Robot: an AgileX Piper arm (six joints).
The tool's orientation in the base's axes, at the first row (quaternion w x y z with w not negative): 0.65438, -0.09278, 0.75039, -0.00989
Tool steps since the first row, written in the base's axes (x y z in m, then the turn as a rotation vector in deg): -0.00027, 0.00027, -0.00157, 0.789, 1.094, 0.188; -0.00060, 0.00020, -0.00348, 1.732, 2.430, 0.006; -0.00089, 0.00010, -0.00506, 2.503, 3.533, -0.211; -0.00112, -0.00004, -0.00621, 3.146, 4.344, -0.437; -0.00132, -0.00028, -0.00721, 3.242, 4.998, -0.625; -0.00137, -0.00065, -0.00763, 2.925, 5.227, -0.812; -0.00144, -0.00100, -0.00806, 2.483, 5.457, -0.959; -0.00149, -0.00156, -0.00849, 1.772, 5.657, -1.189
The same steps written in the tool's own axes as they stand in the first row. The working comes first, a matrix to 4 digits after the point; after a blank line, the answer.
The tool's axes in the first row as the columns of a matrix, in the base's axes (used below as rounded here):
-0.1264, -0.1263, 0.9839
-0.1522, 0.9826, 0.1066
-0.9802, -0.1363, -0.1434

0.00153, 0.00051, -0.00001, -0.451, 0.950, 0.866; 0.00346, 0.00075, -0.00007, -0.595, 2.168, 1.962; 0.00506, 0.00090, -0.00014, -0.647, 3.184, 2.870; 0.00623, 0.00095, -0.00022, -0.630, 3.931, 3.621; 0.00728, 0.00087, -0.00029, -0.558, 4.587, 3.812; 0.00775, 0.00057, -0.00032, -0.369, 4.877, 3.552; 0.00823, 0.00030, -0.00037, -0.204, 5.179, 3.162; 0.00875, -0.00019, -0.00041, 0.080, 5.497, 2.517
